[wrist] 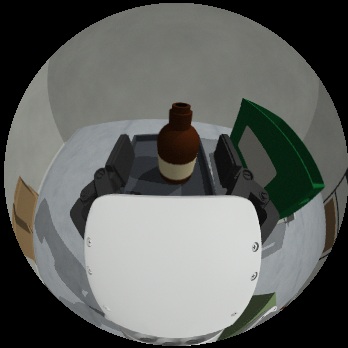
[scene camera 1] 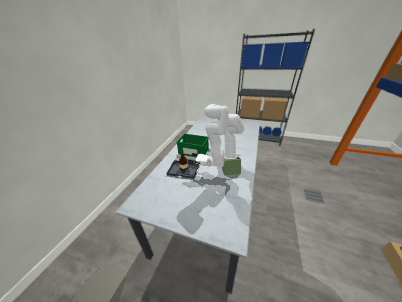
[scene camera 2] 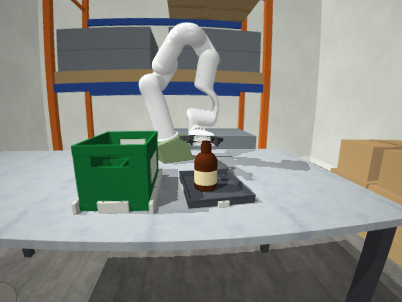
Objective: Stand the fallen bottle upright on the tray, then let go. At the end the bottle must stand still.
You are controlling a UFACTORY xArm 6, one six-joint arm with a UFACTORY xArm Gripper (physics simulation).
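Frame: origin at the arm's base, x left, y back, z up, level; millimetres.
Seen in the pictures: gripper, fingertip midpoint: [wrist: 173,142] [scene camera 1: 190,157]; arm's base, link origin: [scene camera 1: 230,157] [scene camera 2: 166,137].
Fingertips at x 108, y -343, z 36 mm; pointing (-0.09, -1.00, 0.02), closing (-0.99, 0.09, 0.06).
Offsets run from my fingertips to a thing's top centre.
The brown bottle @[dx -15, dy -72, dz +15 mm] [scene camera 1: 183,162] [scene camera 2: 205,167] [wrist: 178,142] with a cream label stands upright on the dark tray @[dx +7, dy -71, dz -120 mm] [scene camera 1: 174,169] [scene camera 2: 236,192] [wrist: 142,150]. Its base rests on the tray floor, and it shows no visible tilt in the second scene view. My gripper [scene camera 2: 203,140] [wrist: 173,142] is wide open and empty. It is drawn back from the bottle on the robot's side, at about the height of the bottle's neck. In the wrist view the bottle shows beyond the two spread fingers, apart from both. In the first scene view the fingers are too small to make out.
A green crate @[dx -268, dy -38, dz +30 mm] [scene camera 1: 194,144] [scene camera 2: 115,185] [wrist: 287,162] stands beside the tray, with white brackets at its base. An olive-green block [scene camera 1: 231,166] [scene camera 2: 175,151] stands by the robot's base. A shelf rack [scene camera 1: 266,93] stands on the floor behind the table.
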